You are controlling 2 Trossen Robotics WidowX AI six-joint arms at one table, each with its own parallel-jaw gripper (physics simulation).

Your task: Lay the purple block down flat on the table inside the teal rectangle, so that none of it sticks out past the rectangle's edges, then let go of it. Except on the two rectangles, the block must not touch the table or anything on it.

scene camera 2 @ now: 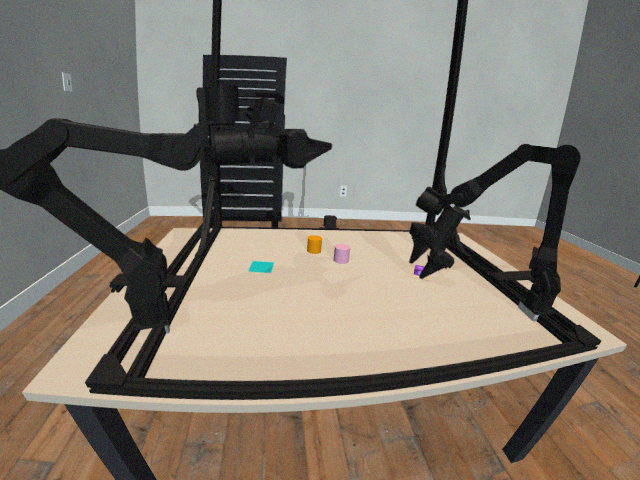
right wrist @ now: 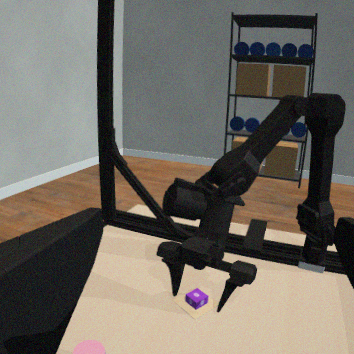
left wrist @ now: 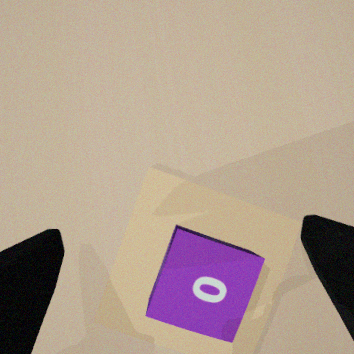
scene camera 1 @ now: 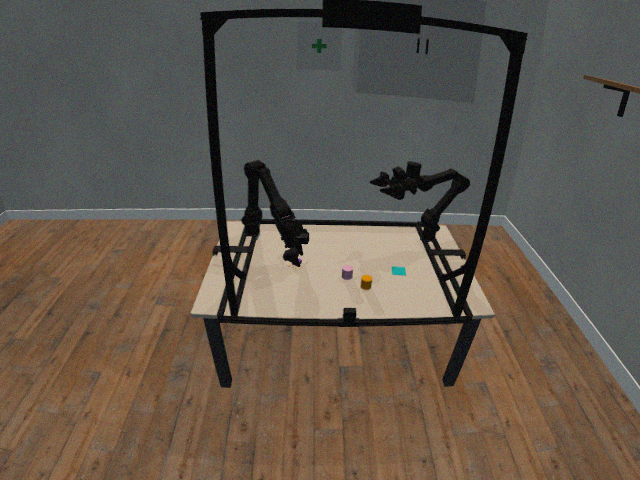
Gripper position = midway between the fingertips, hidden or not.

Observation:
The left gripper (scene camera 2: 415,270) is open and holds nothing. Also in view: a purple block (left wrist: 204,284). The right gripper (scene camera 2: 320,144) is open and holds nothing.
The left gripper is seen too in the right wrist view (right wrist: 195,303) and in the left wrist view (left wrist: 183,235). The right gripper also shows in the right wrist view (right wrist: 222,225) and in scene camera 1 (scene camera 1: 374,186).

